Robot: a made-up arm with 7 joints. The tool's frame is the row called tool. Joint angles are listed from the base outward. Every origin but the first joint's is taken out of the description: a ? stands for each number. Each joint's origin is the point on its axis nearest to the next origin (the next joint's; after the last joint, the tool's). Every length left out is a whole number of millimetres.
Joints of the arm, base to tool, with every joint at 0 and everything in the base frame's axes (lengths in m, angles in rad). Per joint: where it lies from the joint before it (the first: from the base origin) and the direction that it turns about. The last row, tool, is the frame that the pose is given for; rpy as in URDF.
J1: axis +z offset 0 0 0.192
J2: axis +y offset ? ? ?
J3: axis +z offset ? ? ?
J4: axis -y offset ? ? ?
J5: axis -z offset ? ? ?
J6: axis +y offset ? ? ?
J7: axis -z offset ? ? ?
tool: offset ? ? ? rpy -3.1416 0 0
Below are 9 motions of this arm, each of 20 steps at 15 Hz.
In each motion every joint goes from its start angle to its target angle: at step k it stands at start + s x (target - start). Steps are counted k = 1, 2, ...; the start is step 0. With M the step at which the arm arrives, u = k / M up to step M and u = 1 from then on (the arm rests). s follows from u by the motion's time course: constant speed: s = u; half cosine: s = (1 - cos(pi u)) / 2; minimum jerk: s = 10 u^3 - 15 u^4 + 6 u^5.
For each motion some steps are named. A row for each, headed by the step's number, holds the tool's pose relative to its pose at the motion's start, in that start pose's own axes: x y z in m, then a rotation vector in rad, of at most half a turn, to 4 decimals.
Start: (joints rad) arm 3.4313 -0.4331 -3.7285 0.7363 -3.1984 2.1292 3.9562
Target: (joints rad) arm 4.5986 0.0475 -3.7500 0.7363 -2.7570 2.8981 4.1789
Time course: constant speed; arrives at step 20
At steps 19, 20:
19: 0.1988 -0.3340 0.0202 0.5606 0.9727 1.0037
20: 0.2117 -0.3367 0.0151 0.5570 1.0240 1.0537

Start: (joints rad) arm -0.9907 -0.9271 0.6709 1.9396 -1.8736 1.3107 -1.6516
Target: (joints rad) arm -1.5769 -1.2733 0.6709 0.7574 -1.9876 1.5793 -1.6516
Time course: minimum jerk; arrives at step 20
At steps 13, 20:
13: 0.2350 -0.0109 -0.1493 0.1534 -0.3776 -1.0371
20: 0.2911 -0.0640 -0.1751 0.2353 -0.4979 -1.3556

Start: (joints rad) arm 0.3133 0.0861 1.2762 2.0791 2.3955 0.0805 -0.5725
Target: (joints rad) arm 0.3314 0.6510 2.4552 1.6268 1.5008 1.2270 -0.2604
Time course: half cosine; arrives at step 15
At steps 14, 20:
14: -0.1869 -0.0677 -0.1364 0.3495 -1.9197 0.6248
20: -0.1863 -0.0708 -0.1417 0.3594 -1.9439 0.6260

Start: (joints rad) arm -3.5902 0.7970 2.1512 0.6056 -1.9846 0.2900 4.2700
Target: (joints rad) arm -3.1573 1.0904 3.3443 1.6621 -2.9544 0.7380 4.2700
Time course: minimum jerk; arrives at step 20
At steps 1, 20:
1: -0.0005 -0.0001 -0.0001 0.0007 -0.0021 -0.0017
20: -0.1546 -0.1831 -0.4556 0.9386 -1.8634 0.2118

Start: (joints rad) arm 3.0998 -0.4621 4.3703 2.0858 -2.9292 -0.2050 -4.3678
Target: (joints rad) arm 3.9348 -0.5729 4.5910 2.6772 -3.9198 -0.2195 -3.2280
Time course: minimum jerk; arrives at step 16
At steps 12, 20:
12: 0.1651 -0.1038 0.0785 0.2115 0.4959 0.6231
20: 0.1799 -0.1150 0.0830 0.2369 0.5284 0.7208

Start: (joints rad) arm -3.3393 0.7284 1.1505 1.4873 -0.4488 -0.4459 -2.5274
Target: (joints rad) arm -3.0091 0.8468 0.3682 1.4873 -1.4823 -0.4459 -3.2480
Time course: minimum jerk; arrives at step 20
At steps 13, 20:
13: 0.1646 -0.1188 0.0346 -0.0570 0.5244 -1.3107
20: 0.2161 -0.1639 0.0211 -0.1960 0.7508 -1.6779

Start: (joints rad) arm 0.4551 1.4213 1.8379 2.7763 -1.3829 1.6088 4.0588
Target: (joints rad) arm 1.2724 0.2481 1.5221 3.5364 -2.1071 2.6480 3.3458
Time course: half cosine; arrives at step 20
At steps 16, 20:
16: 0.4149 -0.0544 -0.4368 0.2719 -0.1632 -0.4118
20: 0.4446 -0.1066 -0.4622 0.2189 -0.0816 -0.4392

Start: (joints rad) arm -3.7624 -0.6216 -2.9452 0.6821 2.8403 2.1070 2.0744
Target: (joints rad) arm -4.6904 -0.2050 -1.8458 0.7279 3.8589 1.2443 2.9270
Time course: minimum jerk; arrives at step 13
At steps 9, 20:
9: 0.0320 0.1336 -0.0180 -0.4373 -0.6544 0.7787
20: 0.0605 0.1353 -0.0285 -0.5403 -0.7518 0.9768

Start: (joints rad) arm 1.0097 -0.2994 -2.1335 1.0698 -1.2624 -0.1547 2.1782
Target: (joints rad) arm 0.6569 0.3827 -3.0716 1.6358 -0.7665 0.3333 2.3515
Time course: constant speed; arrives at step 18
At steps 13, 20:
13: 0.1887 -0.0541 -0.3249 0.0889 1.4354 0.4219
20: 0.1024 -0.0921 -0.4950 0.3423 1.9127 0.5315

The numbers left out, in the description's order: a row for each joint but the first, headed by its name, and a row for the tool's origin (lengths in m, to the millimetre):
J2: 0 0 0
J3: 0 0 0.416
J4: 0.036 0 0
J5: 0.052 0 -0.229
J6: 0 0 0
J7: 0.095 0 -0.121
tool: 0 0 0

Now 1 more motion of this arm.
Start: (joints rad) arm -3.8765 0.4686 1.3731 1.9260 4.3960 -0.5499 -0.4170
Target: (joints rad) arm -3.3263 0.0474 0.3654 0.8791 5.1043 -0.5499 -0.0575
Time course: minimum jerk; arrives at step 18
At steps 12, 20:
12: 0.1211 -0.1397 0.0192 0.6226 -0.2167 0.8321
20: 0.1302 -0.1577 -0.0153 0.6834 -0.4322 1.0464

